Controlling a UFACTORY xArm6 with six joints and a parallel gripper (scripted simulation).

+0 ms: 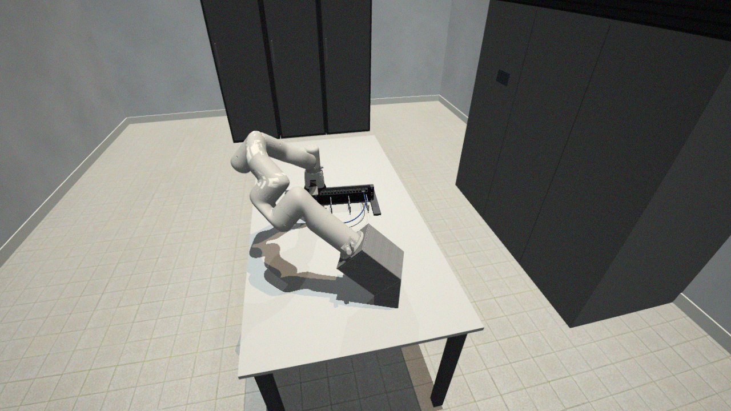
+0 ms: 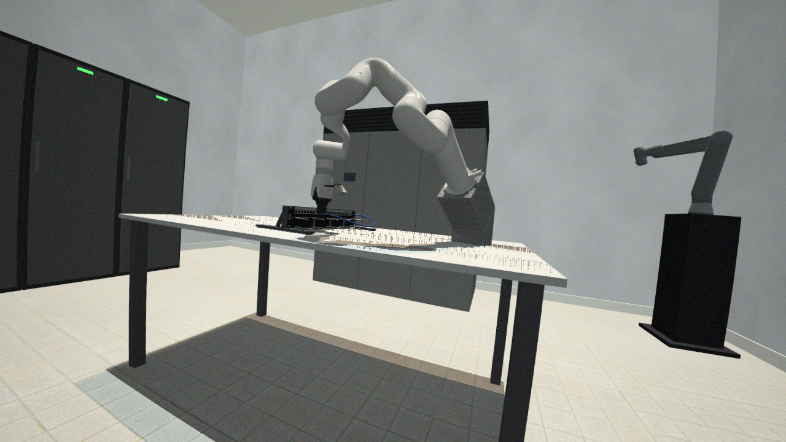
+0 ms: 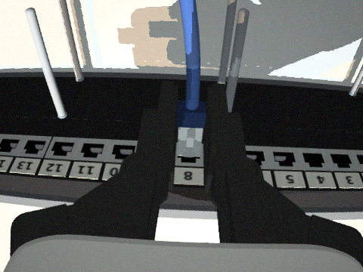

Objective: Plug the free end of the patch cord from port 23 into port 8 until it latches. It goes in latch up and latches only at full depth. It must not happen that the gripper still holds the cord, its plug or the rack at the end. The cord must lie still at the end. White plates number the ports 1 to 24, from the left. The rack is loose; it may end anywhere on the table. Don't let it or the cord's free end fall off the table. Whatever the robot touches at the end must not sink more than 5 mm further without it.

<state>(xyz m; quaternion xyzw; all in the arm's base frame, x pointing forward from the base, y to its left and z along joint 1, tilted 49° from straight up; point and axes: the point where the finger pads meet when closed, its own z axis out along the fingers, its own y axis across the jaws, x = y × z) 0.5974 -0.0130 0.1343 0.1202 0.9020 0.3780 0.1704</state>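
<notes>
My hand is 2 cm short of the patch cord plug and 1 cm above it.
</notes>
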